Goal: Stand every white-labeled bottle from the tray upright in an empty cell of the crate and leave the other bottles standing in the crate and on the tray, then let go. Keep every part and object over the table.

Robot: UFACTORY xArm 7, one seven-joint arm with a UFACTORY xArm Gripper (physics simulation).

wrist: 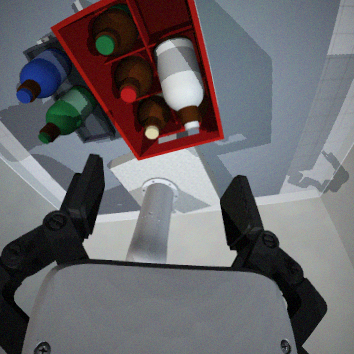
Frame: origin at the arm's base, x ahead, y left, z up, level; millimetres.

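Where they show: gripper, fingertip midpoint: (167,178); arm's base at its link origin: (159,190).
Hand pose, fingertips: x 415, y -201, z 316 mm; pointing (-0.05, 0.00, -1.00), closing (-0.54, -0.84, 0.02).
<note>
Each offset is from my fingertips to the top centre of the thing. "*": to the spot under its first point.
A white-labeled bottle (180,75) is inside the red crate @(* dz -218, dx -170, dy +40 mm) (181,148), in its right column, brown neck and pale cap towards the camera; its exact tilt and its base are hard to judge. Brown bottles with a green cap @(dz -232, dx +50, dy +79 mm) (105,45), a red cap @(dz -232, dx -33, dy +87 mm) (128,93) and a cream cap @(dz -232, dx -122, dy +86 mm) (151,132) stand in other cells. A blue bottle @(dz -235, dx +44, dy +262 mm) (46,74) and a green bottle @(dz -227, dx -49, dy +276 mm) (70,111) are at the grey tray @(* dz -390, dx -162, dy +294 mm) (96,131), left of the crate; no white-labeled bottle shows on its visible part. My gripper (167,178) is wide open and empty, apart from the white-labeled bottle.
The upper right crate cell shows bare red walls. The crate hides part of the tray. A pale plate (195,175) with a grey cylindrical post (152,215) shows beyond the crate's near end, between the fingers. The table's edge runs behind the fingers.
</note>
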